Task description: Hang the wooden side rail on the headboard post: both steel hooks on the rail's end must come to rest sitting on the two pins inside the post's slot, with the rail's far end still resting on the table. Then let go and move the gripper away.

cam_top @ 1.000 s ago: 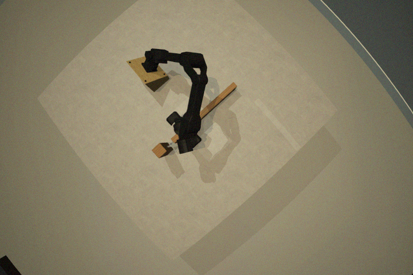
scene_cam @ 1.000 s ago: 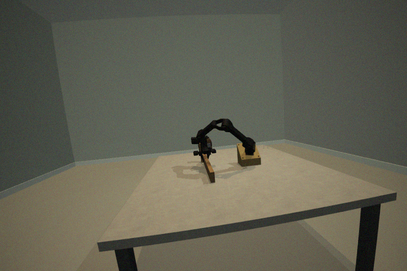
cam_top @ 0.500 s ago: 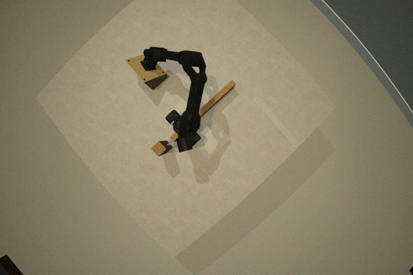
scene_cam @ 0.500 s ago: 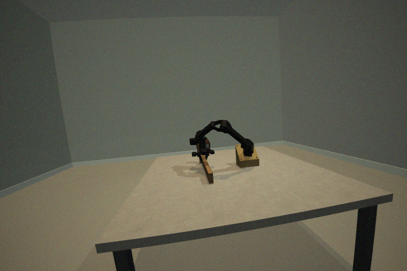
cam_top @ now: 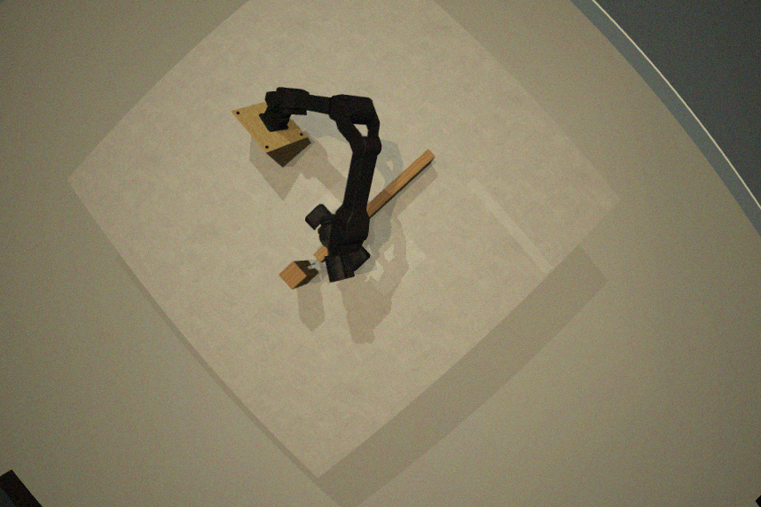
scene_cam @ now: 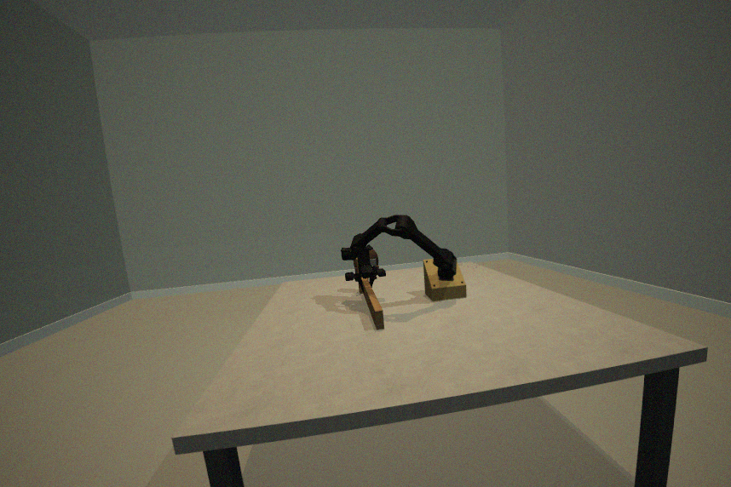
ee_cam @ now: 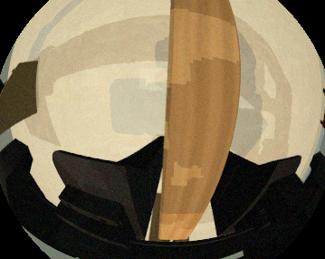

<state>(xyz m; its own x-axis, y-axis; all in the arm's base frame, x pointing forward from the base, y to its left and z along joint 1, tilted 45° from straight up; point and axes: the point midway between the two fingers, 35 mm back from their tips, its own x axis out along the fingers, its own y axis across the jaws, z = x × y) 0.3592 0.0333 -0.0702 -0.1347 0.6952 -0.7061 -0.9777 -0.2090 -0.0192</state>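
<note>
Right now my gripper tip is 20 mm short of the headboard post, 140 mm to the left of it and 40 mm below it.
</note>
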